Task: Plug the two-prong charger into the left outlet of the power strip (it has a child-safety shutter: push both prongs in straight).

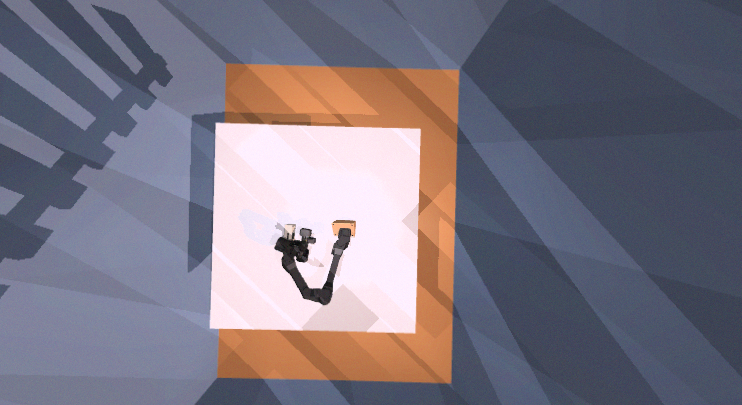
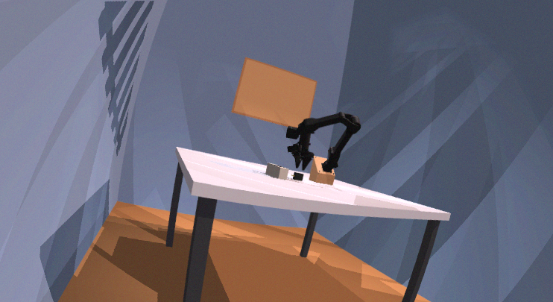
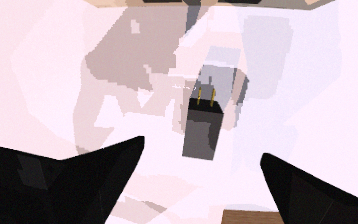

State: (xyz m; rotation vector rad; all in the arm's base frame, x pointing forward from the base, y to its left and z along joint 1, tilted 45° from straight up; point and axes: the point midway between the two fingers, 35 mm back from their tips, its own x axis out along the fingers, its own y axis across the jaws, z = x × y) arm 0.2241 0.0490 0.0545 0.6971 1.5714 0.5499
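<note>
Right now the two-prong charger is 40 mm below my gripper tip and 20 mm ahead of it.
</note>
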